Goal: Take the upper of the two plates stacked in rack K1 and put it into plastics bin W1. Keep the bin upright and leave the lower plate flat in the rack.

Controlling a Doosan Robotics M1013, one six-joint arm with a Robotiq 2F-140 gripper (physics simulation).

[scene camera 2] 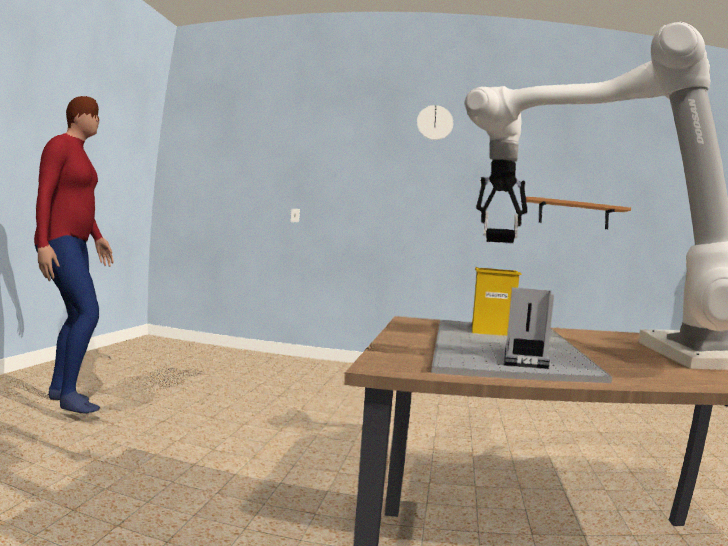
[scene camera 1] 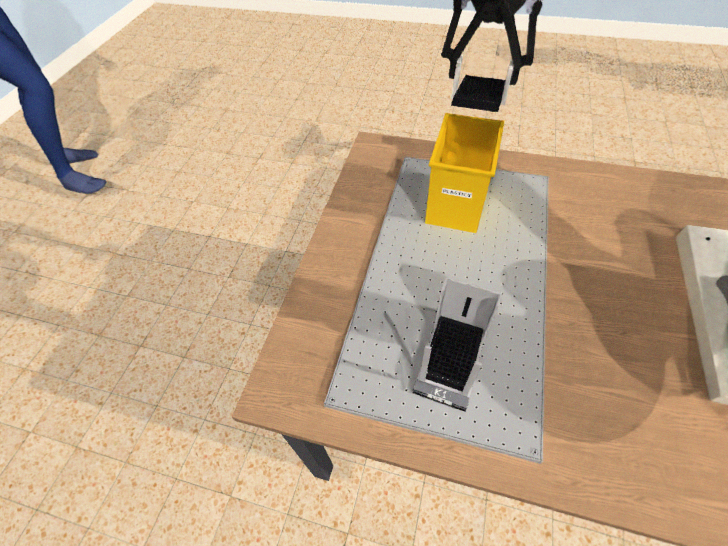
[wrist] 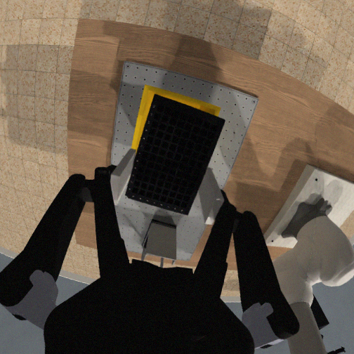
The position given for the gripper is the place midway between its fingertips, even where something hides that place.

In view: the gripper (scene camera 1: 478, 98), a yellow plastics bin W1 (scene camera 1: 464, 159), a black gridded plate (scene camera 1: 482, 93) and a black gridded plate (scene camera 1: 455, 345).
The yellow plastics bin W1 is seen too in scene camera 2 (scene camera 2: 493, 288) and in the wrist view (wrist: 148, 91). The gripper is seen too in scene camera 2 (scene camera 2: 500, 236) and in the wrist view (wrist: 168, 168).
